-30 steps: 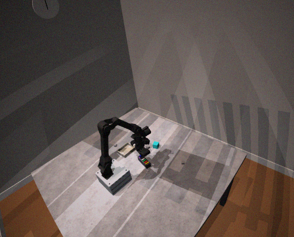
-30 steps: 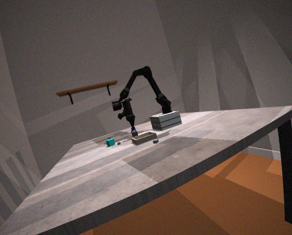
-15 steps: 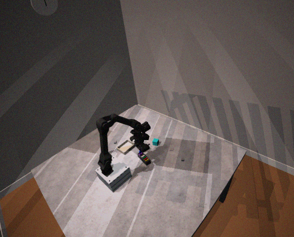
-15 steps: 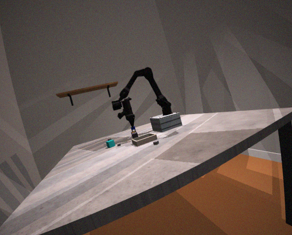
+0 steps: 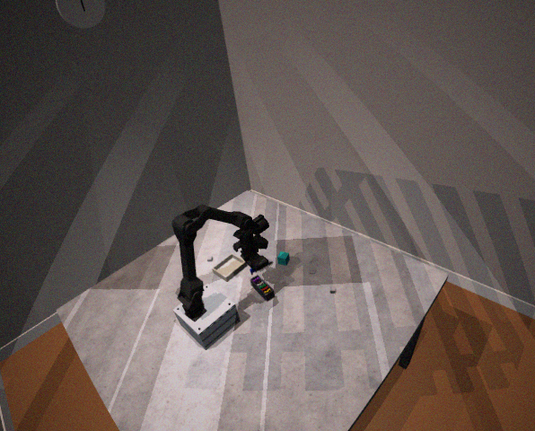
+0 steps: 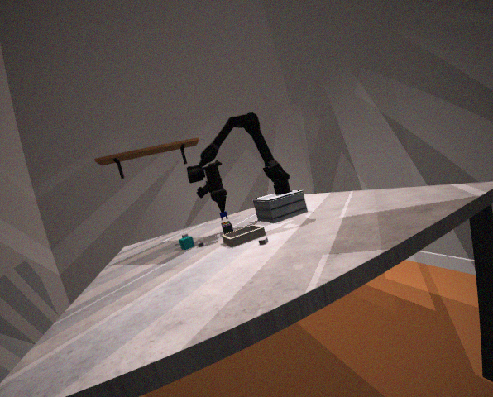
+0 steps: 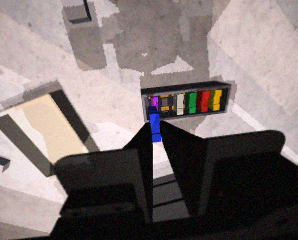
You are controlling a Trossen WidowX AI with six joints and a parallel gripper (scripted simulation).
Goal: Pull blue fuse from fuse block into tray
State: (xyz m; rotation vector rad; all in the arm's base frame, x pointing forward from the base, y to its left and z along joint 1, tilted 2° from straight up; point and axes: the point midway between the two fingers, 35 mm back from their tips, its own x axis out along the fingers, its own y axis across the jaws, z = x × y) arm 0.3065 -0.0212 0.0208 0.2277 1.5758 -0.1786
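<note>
Now: the tan tray 170 mm to the left of my gripper tip and 90 mm below it. Also, from my gripper tip: white fuse: 70 mm below, 40 mm to the right, 10 mm behind; then purple fuse: 70 mm below, 10 mm to the right; then blue fuse: 10 mm below.
</note>
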